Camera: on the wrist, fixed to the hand. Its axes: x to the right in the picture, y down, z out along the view.
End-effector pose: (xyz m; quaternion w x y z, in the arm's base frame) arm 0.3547 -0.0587 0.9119 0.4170 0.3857 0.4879 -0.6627
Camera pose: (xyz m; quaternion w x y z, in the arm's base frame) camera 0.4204 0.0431 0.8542 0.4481 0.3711 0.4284 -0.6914
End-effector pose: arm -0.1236 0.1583 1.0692 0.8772 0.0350 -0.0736 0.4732
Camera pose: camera -0.1576 0.2175 0.9537 0.8575 0.0929 -0.1107 0.4939
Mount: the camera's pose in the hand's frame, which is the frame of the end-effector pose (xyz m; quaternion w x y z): 0.0117 0.0619 -0.1185 0.9972 0.0354 -0.0607 0.0245
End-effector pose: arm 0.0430 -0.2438 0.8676 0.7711 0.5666 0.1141 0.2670
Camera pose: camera -0.0215 -0.1278 0.8876 0.7493 0.6113 0.0625 0.2467
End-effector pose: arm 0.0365 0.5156 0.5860 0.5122 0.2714 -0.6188 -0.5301
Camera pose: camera 0.1547 0.4785 0.6376 0.4766 0.2414 -0.6736 -0.5107
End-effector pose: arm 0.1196 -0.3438 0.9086 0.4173 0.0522 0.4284 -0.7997
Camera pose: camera 0.1236 -0.2823 0.7894 0.4599 0.0288 0.3723 -0.8056
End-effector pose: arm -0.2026 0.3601 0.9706 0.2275 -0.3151 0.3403 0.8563
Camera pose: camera -0.2026 0.2349 0.9221 0.2377 -0.2458 0.3636 0.8665
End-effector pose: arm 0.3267 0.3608 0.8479 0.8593 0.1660 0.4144 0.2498
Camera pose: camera 0.2207 0.4275 0.7997 0.8700 0.2213 0.3659 0.2454
